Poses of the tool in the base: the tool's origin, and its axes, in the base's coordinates. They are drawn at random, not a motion.
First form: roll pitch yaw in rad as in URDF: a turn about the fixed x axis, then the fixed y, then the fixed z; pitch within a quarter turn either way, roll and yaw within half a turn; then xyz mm.
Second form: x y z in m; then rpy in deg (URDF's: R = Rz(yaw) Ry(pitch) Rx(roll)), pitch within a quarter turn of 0, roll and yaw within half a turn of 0. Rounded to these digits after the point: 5 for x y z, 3 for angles.
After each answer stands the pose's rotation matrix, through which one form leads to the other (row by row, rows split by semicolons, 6 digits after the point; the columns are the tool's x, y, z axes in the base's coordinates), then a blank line. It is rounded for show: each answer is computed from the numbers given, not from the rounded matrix.
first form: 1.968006, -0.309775, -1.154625, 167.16, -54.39, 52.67
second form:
0.16716, -0.05439, 0.05267, 112.758, -17.749, -66.155
0.385020 -0.467469 -0.795759; -0.871108 0.100728 -0.480649; 0.304844 0.878252 -0.368434

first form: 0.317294, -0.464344, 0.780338, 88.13, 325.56, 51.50
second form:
0.08813, 0.32556, 0.05150, 18.180, -26.605, 44.710
0.635426 -0.767700 -0.082884; 0.629028 0.576903 -0.521063; 0.447836 0.278961 0.849484

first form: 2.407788, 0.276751, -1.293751, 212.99, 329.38, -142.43
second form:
0.21299, 0.32938, -0.14243, 137.956, 15.857, -74.126
0.263107 -0.664265 -0.699662; -0.925267 -0.379127 0.012000; -0.273232 0.644217 -0.714373

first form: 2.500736, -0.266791, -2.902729, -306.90, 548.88, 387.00
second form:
-0.30690, 0.54888, 0.38700, 143.282, -15.286, -166.314
-0.937234 -0.036505 -0.346785; -0.228228 0.816119 0.530907; 0.263637 0.576730 -0.773225

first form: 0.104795, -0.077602, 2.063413, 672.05, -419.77, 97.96
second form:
0.67205, -0.41977, 0.09796, 6.004, -4.446, 118.225
-0.471510 -0.872430 0.128628; 0.878447 -0.477484 -0.018461; 0.077524 0.104288 0.991521

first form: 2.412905, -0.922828, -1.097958, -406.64, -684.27, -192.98
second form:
-0.40664, -0.68427, -0.19298, 138.249, -52.874, -62.908
0.274874 -0.905982 -0.321933; -0.537344 0.132908 -0.832825; 0.797312 0.401910 -0.450291

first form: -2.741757, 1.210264, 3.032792, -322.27, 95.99, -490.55
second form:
-0.32227, 0.09599, -0.49055, -157.091, 69.343, 173.766
-0.350686 0.462108 0.814540; 0.038306 0.876127 -0.480556; -0.935709 -0.137323 -0.324947

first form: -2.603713, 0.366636, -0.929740, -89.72, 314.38, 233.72
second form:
-0.08972, 0.31438, 0.23372, -149.182, 21.007, -53.270
0.558296 -0.798128 0.226491; -0.748198 -0.366405 0.553125; -0.358477 -0.478267 -0.801720

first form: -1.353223, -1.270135, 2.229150, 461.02, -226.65, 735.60
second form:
0.46102, -0.22665, 0.73560, -77.534, -72.773, 127.721
-0.181190 -0.741339 -0.646209; 0.234256 0.605638 -0.760478; 0.955141 -0.289170 0.063928

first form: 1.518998, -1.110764, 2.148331, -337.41, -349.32, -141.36
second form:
-0.33741, -0.34932, -0.14136, 87.032, -63.642, 123.090
-0.242394 0.445167 0.862016; 0.371969 -0.777971 0.506360; 0.896038 0.443382 0.022987

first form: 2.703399, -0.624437, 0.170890, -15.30, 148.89, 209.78
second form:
-0.01530, 0.14889, 0.20978, 154.893, -35.778, 9.791
0.799475 -0.090460 0.593849; 0.137968 -0.934516 -0.328094; 0.584641 0.344235 -0.734641

